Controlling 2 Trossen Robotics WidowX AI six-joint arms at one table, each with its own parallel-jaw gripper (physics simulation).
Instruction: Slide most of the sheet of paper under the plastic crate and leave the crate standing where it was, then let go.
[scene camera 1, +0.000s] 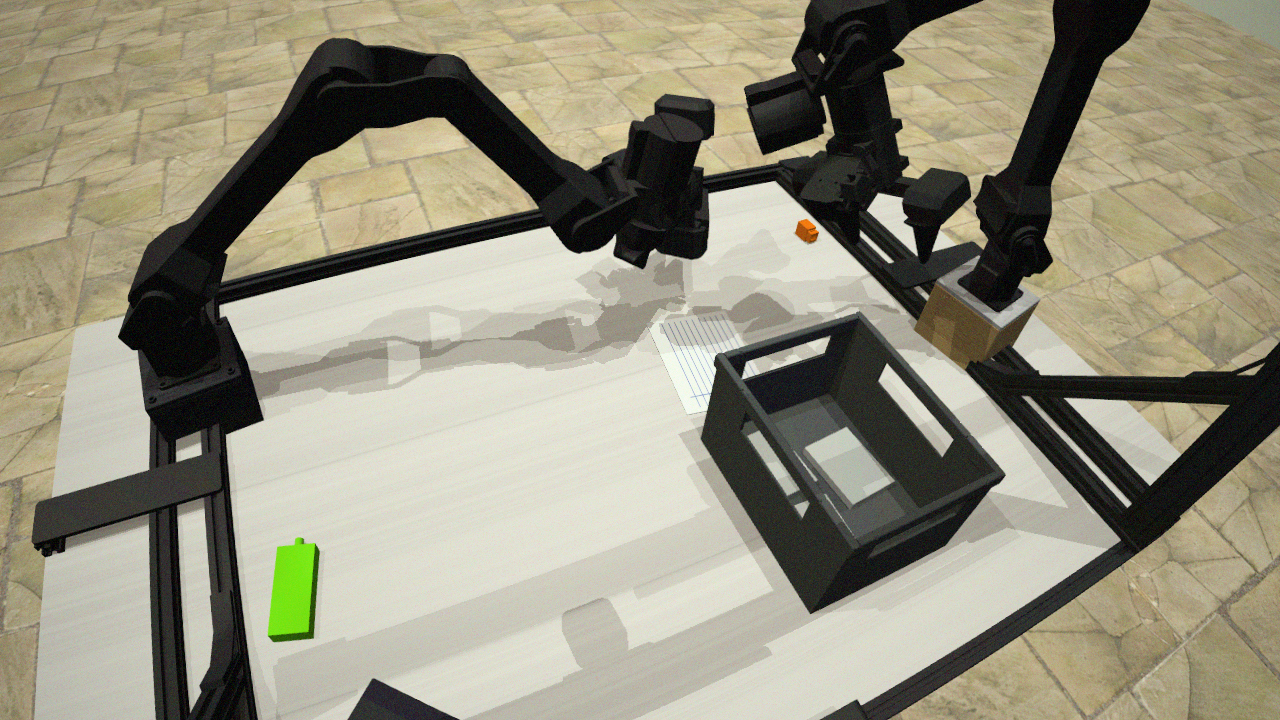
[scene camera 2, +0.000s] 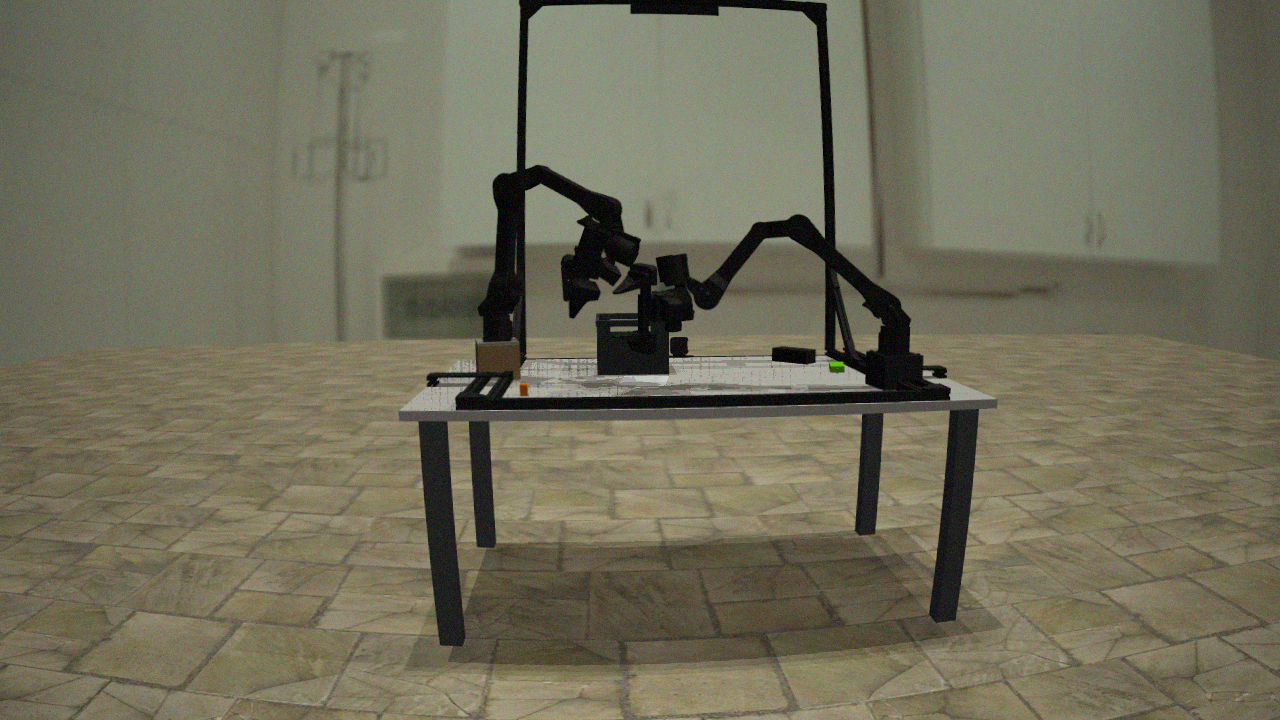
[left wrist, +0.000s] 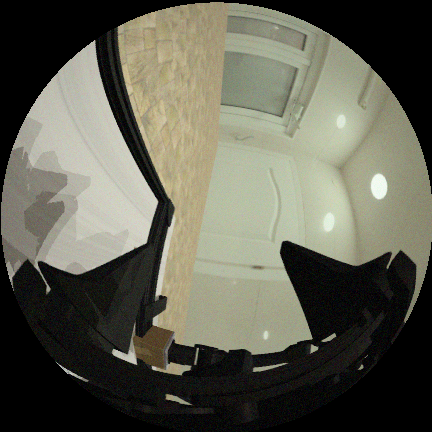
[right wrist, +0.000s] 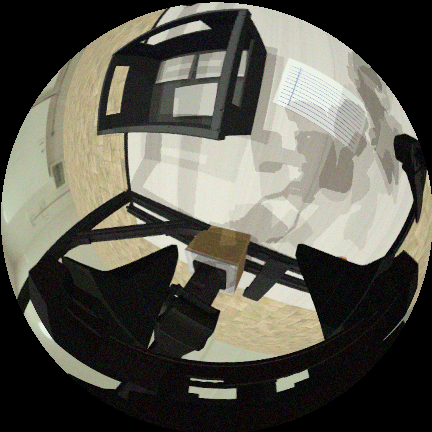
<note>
My left gripper (scene camera 1: 705, 154) is open and holds nothing. Also in view: a lined sheet of paper (scene camera 1: 687, 345). My right gripper (scene camera 1: 889, 252) is open, with nothing in its grasp. Also in view: a plastic crate (scene camera 1: 794, 406).
The lined sheet of paper is seen too in the right wrist view (right wrist: 310, 93). The plastic crate also shows in scene camera 2 (scene camera 2: 614, 356) and in the right wrist view (right wrist: 146, 106). My left gripper shows as well in scene camera 2 (scene camera 2: 613, 315) and in the left wrist view (left wrist: 217, 249).
</note>
